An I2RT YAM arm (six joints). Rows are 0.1 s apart.
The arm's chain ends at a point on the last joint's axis. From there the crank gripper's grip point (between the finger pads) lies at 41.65 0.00 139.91 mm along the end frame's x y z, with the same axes.
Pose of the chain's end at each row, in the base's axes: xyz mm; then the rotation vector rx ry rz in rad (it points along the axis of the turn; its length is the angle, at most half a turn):
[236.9 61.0 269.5 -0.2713 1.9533 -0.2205]
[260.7 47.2 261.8 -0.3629 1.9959 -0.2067]
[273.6 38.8 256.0 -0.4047 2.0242 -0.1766]
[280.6 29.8 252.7 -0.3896 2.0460 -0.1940]
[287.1 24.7 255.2 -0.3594 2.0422 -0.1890]
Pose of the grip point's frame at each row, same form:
[350.3 45.0 179.0 -0.2713 1.9533 -0.2205]
[369.7 35.0 165.4 -0.3629 1.9959 -0.2067]
[379.3 30.6 155.6 -0.4047 2.0242 -0.1766]
[384.3 18.7 150.6 -0.3896 2.0460 -0.1940]
[391.5 13.4 153.8 -0.3594 2.0422 -0.1890]

